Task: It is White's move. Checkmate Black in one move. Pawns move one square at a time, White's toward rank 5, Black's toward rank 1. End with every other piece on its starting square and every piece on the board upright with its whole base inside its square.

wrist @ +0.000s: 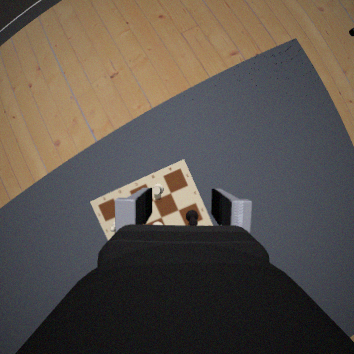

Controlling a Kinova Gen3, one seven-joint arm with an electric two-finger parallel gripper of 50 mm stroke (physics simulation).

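Observation:
My gripper (181,200), visible. Chessboard (179,195), visible too.

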